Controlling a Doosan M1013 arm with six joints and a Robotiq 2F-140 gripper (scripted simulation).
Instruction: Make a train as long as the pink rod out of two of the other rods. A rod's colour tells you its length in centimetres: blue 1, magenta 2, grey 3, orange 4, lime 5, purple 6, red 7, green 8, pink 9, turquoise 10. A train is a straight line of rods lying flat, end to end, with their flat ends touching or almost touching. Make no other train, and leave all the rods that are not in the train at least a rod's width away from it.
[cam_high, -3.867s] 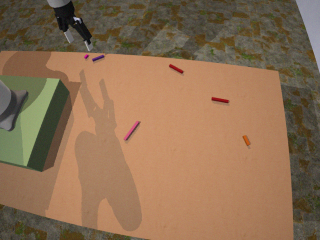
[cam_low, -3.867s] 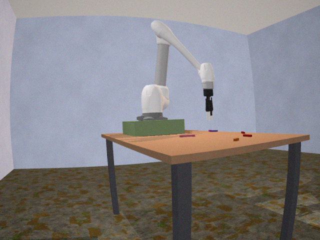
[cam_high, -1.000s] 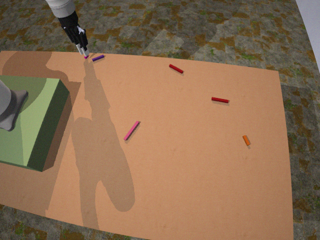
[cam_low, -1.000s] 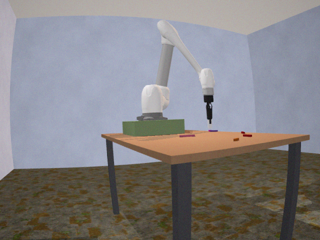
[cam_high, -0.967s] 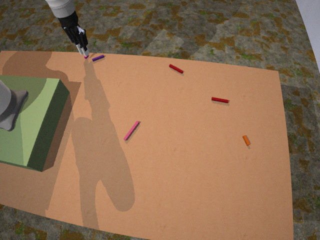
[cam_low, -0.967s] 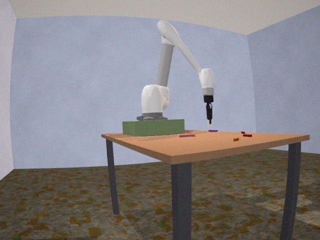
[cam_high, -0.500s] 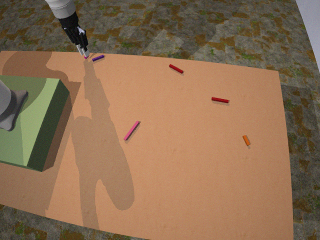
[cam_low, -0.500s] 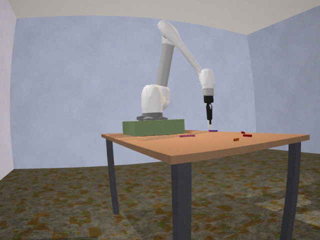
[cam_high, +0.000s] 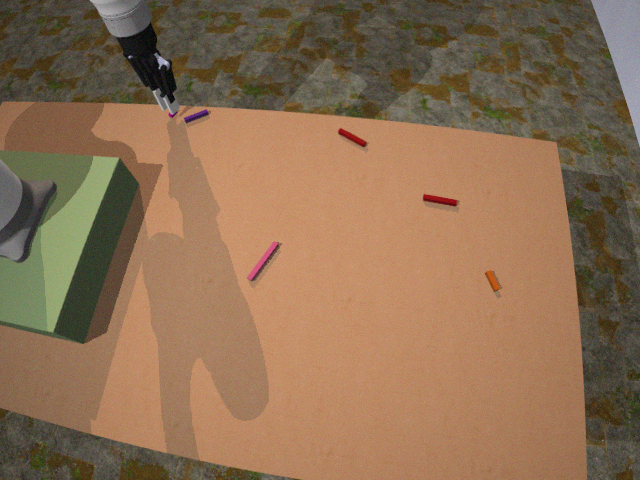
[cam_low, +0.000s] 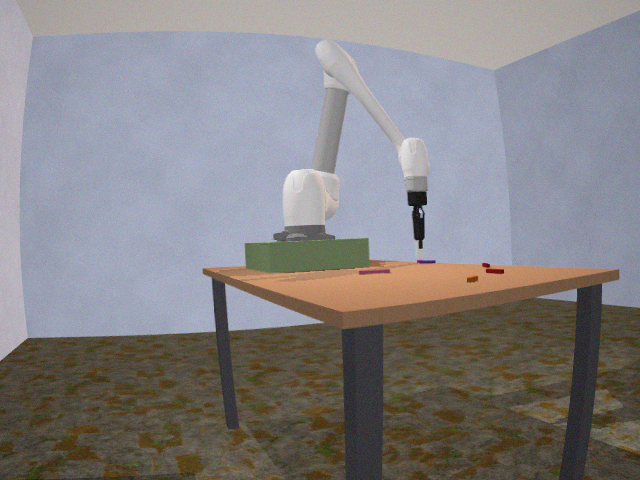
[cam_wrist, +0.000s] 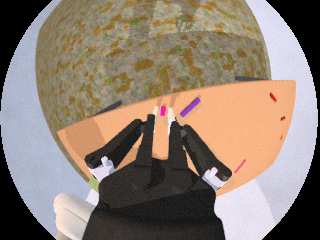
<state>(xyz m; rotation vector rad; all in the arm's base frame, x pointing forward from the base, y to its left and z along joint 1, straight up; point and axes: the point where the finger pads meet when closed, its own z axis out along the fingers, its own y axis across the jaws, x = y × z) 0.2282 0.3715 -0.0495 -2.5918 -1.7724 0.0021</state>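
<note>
Now: hand 5 cm above the magenta rod. The rest, counted from my hand: purple rod: 7 cm ahead, 5 cm below, 1 cm to the right; then orange rod: 75 cm ahead, 35 cm to the right, 5 cm below; then pink rod: 36 cm to the right, 31 cm ahead, 5 cm below.
</note>
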